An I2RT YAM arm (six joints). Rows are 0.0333 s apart.
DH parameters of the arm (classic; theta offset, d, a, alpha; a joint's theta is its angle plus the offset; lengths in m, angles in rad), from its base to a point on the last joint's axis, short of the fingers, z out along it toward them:
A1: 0 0.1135 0.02 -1.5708
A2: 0 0 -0.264 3.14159
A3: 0.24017 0 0.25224 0
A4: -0.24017 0 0.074 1.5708
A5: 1.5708 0 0 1.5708
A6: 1.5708 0.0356 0 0
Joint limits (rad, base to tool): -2.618..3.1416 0..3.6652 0..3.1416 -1.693..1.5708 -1.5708..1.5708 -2.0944..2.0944
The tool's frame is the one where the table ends.
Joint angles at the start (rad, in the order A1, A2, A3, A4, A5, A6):
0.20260, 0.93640, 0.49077, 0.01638, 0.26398, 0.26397
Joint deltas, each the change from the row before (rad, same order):
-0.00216, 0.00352, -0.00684, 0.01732, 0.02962, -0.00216
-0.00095, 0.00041, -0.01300, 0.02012, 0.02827, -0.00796
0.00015, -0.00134, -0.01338, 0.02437, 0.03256, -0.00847
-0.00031, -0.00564, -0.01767, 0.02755, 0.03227, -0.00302
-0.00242, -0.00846, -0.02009, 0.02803, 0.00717, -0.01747
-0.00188, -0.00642, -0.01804, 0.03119, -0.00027, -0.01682
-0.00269, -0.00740, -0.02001, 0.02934, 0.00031, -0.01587
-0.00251, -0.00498, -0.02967, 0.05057, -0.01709, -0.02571
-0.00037, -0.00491, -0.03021, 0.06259, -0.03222, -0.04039
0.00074, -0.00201, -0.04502, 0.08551, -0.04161, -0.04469
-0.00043, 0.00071, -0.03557, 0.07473, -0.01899, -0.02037
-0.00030, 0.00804, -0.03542, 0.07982, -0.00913, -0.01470
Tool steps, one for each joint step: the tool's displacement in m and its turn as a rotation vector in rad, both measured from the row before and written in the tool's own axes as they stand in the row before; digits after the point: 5 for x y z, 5 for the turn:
0.00064, -0.00145, 0.00106, 0.02883, -0.01443, 0.00061
0.00216, -0.00160, 0.00073, 0.02657, -0.01350, -0.00556
0.00165, -0.00148, 0.00031, 0.02854, -0.01930, -0.00444
0.00222, -0.00191, -0.00028, 0.02811, -0.02186, 0.00271
0.00275, -0.00173, -0.00057, 0.00573, -0.01660, -0.01040
0.00209, -0.00108, -0.00044, -0.00237, -0.01772, -0.00870
0.00281, -0.00146, -0.00060, -0.00022, -0.01537, -0.00861
0.00447, -0.00094, -0.00034, -0.01870, -0.02068, -0.01524
0.00352, 0.00016, -0.00084, -0.03660, -0.02984, -0.02712
0.00674, 0.00031, -0.00136, -0.04627, -0.03575, -0.03133
0.00471, -0.00024, -0.00144, -0.02114, -0.03537, -0.00916
0.00507, -0.00043, -0.00132, -0.01070, -0.03441, -0.00462

